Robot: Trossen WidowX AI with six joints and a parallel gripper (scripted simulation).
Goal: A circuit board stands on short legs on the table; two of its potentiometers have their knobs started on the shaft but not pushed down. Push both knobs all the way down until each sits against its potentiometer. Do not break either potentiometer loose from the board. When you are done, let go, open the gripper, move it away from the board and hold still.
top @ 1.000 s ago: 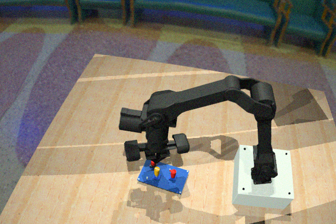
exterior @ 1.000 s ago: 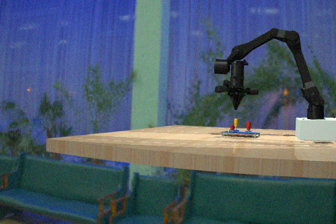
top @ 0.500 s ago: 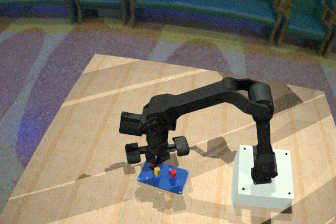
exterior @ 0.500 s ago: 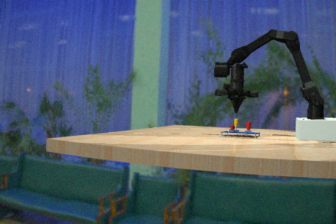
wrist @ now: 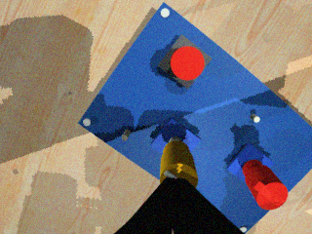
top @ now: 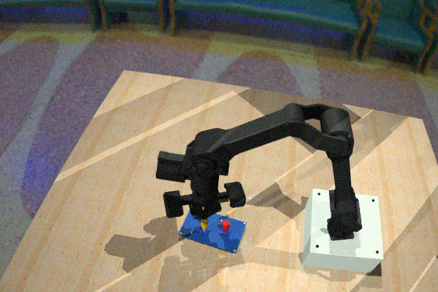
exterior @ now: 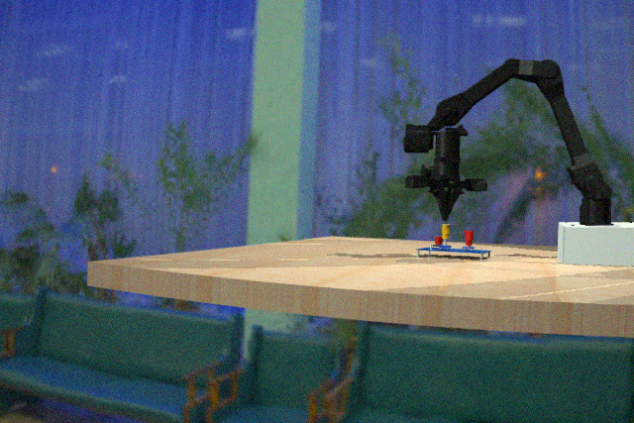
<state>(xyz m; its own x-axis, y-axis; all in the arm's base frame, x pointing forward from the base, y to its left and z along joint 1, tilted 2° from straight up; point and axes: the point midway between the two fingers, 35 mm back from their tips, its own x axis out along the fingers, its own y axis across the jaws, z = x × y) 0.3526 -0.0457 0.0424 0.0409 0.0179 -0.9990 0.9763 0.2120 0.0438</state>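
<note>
Now: gripper tip 2 cm above the yellow knob. From my gripper tip the other things lie so: red knob 6 cm behind, 4 cm below.
</note>
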